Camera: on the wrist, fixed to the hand. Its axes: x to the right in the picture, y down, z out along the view.
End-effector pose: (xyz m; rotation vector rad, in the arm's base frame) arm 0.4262 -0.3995 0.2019 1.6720 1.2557 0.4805
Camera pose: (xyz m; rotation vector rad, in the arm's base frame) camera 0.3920 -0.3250 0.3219 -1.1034 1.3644 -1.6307
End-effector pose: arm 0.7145 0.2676 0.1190 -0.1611 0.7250 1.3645
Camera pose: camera 0.5939 0.2504 0.0398 -0.3520 -0.6179 -1.4191
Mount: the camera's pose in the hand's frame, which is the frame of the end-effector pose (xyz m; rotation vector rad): 0.0264 0.0840 -0.1156 -0.0745 -0.8753 -2.9570
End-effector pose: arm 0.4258 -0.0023 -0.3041 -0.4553 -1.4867 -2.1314
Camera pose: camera 0.4534 -0.1397 -0.2655 -0.6004 0.4704 0.4687
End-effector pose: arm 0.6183 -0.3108 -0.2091 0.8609 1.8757 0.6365
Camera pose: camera 0.5302 -0.2459 -0.1135 -1.6082 0.5315 -1.2776
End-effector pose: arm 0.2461 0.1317 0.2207 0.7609 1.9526 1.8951
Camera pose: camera 0.1722 0.0504 0.3157 -0.9776 0.4517 -0.4038
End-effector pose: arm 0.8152 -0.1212 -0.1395 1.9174 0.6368 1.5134
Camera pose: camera 0.7089 -0.1426 -0.0427 -0.1255 1.3684 -1.0811
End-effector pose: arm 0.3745 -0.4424 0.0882 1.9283 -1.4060 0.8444
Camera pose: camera 0.2834 -0.3899 0.1885 1.7267 1.6617 -1.4057
